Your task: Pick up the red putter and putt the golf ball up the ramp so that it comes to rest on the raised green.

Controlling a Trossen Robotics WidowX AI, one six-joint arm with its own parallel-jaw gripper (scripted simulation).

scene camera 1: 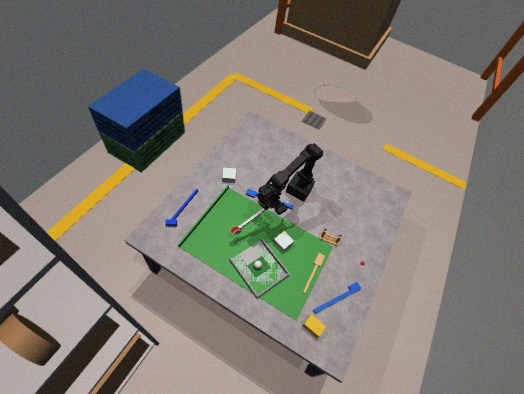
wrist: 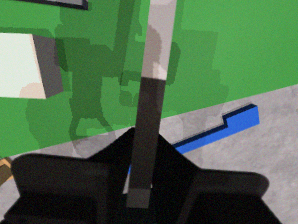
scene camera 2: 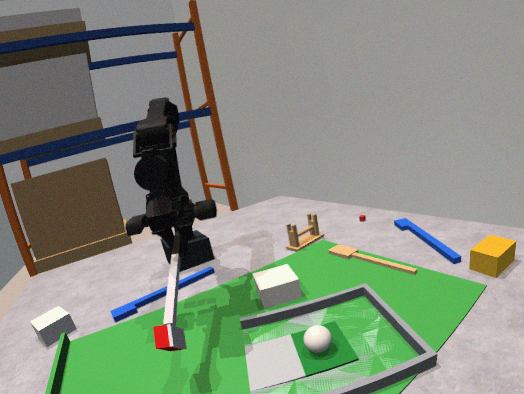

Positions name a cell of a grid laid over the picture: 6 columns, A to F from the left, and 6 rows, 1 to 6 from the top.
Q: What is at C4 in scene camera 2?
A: My gripper.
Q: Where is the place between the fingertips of my gripper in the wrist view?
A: At C4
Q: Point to a white block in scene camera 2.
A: A5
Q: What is my gripper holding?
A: A red putter.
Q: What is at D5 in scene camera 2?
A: A white block.
